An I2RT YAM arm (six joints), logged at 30 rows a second.
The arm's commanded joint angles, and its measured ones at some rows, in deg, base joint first. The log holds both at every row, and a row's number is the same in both.
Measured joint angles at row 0:
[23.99 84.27 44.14 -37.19 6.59 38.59]
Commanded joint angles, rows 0 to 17:
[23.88 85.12 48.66 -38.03 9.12 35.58]
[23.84 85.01 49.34 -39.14 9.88 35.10]
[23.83 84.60 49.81 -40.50 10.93 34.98]
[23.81 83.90 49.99 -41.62 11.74 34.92]
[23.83 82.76 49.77 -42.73 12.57 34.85]
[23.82 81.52 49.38 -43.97 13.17 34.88]
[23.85 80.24 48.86 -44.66 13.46 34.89]
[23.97 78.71 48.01 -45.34 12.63 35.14]
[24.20 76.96 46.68 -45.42 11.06 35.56]
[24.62 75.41 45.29 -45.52 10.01 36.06]
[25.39 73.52 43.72 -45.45 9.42 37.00]
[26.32 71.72 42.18 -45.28 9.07 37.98]
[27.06 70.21 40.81 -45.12 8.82 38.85]
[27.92 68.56 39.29 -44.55 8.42 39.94]
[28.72 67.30 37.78 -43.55 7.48 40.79]
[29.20 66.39 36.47 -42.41 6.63 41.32]
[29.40 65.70 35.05 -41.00 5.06 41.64]
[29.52 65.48 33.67 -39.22 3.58 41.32]
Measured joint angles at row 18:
[28.86 66.39 37.41 -41.76 7.01 39.22]
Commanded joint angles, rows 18 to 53:
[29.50 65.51 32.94 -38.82 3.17 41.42]
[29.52 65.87 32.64 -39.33 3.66 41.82]
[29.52 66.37 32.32 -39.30 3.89 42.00]
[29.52 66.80 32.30 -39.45 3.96 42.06]
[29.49 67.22 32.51 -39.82 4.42 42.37]
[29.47 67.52 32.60 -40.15 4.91 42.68]
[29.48 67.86 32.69 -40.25 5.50 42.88]
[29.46 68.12 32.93 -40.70 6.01 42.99]
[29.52 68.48 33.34 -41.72 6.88 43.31]
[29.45 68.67 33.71 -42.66 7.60 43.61]
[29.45 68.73 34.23 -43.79 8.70 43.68]
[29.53 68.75 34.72 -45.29 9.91 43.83]
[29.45 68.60 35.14 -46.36 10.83 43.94]
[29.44 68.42 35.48 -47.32 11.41 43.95]
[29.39 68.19 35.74 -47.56 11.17 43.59]
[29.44 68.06 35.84 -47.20 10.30 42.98]
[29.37 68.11 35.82 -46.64 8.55 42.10]
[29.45 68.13 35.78 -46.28 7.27 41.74]
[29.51 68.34 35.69 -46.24 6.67 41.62]
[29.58 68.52 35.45 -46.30 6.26 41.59]
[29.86 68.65 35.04 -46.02 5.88 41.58]
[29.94 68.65 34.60 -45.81 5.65 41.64]
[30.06 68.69 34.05 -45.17 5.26 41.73]
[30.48 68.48 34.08 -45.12 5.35 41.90]
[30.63 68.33 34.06 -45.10 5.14 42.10]
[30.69 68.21 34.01 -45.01 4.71 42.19]
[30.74 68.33 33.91 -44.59 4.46 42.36]
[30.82 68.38 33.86 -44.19 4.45 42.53]
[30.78 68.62 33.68 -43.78 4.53 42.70]
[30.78 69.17 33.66 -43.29 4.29 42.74]
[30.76 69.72 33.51 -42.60 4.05 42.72]
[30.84 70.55 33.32 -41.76 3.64 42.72]
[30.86 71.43 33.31 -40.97 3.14 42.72]
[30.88 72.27 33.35 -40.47 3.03 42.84]
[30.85 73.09 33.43 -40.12 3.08 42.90]
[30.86 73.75 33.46 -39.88 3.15 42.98]
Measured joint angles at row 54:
[30.41 72.29 33.69 -41.67 3.70 42.11]
